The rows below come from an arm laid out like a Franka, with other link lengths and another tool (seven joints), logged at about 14 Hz.
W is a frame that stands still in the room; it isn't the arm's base.
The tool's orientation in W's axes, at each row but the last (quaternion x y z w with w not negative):
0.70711 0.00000 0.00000 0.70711
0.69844 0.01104 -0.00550 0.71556
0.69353 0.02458 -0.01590 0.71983
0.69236 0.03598 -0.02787 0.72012
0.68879 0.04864 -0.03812 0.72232
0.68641 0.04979 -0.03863 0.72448
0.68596 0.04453 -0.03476 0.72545
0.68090 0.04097 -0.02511 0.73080
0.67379 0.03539 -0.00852 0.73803
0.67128 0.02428 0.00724 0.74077
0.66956 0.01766 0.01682 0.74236
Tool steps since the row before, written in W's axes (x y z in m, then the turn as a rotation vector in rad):
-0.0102 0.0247 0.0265 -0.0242 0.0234 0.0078
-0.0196 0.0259 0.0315 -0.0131 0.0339 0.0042
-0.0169 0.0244 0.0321 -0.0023 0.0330 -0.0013
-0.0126 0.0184 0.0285 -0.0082 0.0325 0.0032
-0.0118 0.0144 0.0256 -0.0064 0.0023 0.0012
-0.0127 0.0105 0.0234 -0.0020 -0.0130 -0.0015
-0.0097 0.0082 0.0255 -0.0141 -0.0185 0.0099
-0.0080 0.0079 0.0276 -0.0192 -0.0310 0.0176
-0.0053 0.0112 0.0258 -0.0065 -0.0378 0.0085
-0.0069 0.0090 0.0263 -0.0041 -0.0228 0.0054
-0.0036 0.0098 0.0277 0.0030 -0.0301 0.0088
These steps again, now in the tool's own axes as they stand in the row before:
-0.0102 0.0265 -0.0247 -0.0242 0.0078 -0.0234
-0.0201 0.0317 -0.0253 -0.0129 0.0047 -0.0339
-0.0184 0.0320 -0.0234 -0.0019 -0.0002 -0.0331
-0.0149 0.0280 -0.0174 -0.0081 0.0037 -0.0325
-0.0147 0.0246 -0.0134 -0.0065 0.0005 -0.0024
-0.0154 0.0222 -0.0095 -0.0020 -0.0024 0.0129
-0.0124 0.0247 -0.0069 -0.0153 0.0072 0.0188
-0.0104 0.0272 -0.0062 -0.0214 0.0135 0.0316
-0.0065 0.0264 -0.0091 -0.0084 0.0046 0.0381
-0.0072 0.0269 -0.0067 -0.0052 0.0030 0.0230
-0.0032 0.0286 -0.0071 0.0015 0.0057 0.0310

